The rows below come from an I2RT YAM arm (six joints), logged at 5 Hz.
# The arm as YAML. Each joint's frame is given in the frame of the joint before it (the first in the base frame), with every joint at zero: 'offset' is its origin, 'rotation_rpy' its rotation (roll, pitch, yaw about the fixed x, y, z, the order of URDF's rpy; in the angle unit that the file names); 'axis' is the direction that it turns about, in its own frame. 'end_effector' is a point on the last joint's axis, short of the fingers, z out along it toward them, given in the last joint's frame.
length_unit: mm
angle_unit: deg
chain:
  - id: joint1
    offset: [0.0, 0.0, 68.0]
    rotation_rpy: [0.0, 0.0, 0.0]
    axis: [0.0, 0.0, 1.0]
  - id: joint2
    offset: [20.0, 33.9, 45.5]
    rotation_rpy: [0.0, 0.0, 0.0]
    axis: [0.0, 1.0, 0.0]
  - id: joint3
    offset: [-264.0, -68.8, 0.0]
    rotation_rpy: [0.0, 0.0, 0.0]
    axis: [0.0, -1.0, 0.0]
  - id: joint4
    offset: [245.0, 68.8, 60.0]
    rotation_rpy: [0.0, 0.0, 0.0]
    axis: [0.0, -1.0, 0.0]
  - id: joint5
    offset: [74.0, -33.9, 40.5]
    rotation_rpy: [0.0, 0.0, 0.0]
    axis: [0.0, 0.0, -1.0]
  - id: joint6
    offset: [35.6, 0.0, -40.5]
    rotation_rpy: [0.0, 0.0, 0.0]
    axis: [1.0, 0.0, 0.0]
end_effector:
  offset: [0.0, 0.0, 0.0]
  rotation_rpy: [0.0, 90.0, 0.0]
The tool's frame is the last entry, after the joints.
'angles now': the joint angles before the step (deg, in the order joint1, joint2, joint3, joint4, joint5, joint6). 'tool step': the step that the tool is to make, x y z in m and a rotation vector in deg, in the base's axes. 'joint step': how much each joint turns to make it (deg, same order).
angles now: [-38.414, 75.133, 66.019, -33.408, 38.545, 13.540]
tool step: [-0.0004, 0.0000, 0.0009, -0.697, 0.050, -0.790]
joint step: [0.049, -0.078, 0.004, 0.199, 1.009, 0.179]
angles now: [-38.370, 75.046, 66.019, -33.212, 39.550, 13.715]
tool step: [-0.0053, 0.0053, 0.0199, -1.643, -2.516, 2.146]
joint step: [-0.003, -2.340, 1.782, -0.185, -1.817, -1.511]
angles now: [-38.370, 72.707, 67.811, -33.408, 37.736, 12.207]
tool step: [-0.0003, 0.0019, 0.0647, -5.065, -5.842, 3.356]
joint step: [0.001, 0.455, 12.401, -2.636, -2.601, -2.665]
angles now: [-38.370, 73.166, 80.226, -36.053, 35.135, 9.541]
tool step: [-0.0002, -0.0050, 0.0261, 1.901, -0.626, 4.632]
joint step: [-1.548, 2.693, 8.548, -5.725, -6.314, -1.594]
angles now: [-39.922, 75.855, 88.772, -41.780, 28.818, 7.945]
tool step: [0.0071, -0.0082, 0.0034, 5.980, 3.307, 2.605]
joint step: [-0.818, 4.767, 7.265, -9.008, -4.182, 0.256]
